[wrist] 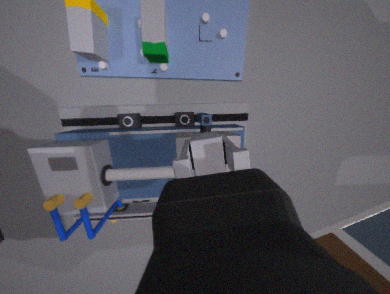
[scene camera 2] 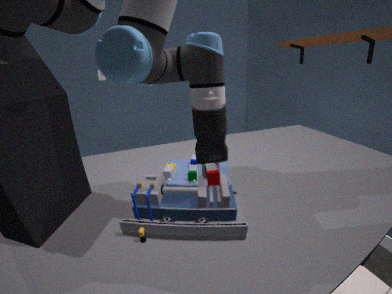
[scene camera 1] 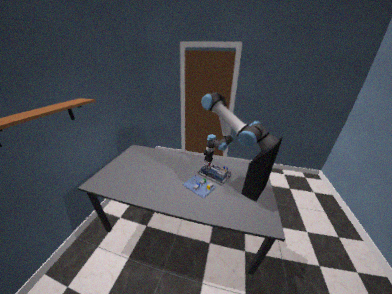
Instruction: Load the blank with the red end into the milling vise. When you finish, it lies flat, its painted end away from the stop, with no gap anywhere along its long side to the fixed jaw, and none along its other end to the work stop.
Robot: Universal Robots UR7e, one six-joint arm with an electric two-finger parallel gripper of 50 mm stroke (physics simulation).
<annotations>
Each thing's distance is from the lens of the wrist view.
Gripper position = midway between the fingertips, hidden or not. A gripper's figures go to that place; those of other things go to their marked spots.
my gripper (wrist: 205, 146): 0.16 m
red-ended blank (wrist: 207, 148): 0.12 m
vise screw (wrist: 162, 172): 0.18 m
The marked spots on the vise screw and the red-ended blank are 0.08 m apart.
</annotations>
